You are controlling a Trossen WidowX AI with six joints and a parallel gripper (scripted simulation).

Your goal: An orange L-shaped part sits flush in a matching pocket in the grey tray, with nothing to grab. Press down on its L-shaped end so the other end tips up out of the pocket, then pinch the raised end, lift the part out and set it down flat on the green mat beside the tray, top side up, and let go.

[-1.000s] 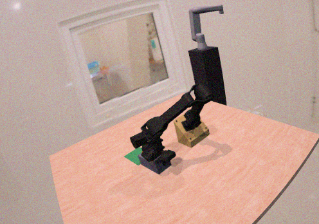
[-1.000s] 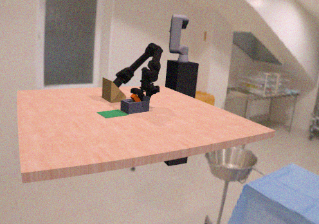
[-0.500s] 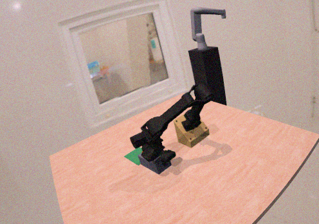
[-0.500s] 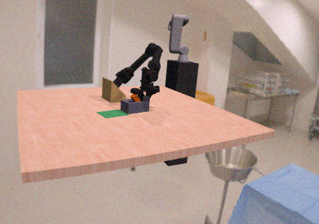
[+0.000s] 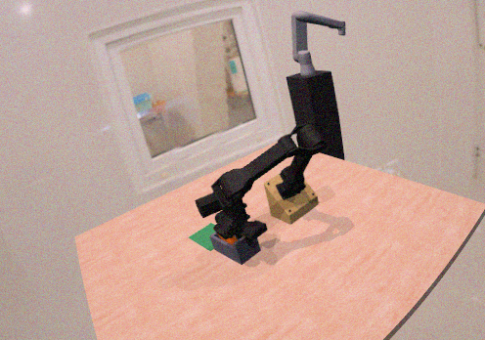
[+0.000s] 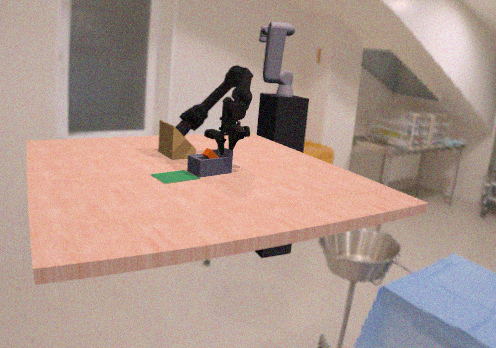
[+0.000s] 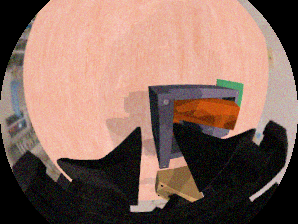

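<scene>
My gripper tip is now 5 cm to the left of the orange L-shaped part, 2 cm above it and 1 cm short of it. The rest, counted from my gripper tip: green mat 22 cm to the right, 8 cm below, 5 cm ahead.
</scene>
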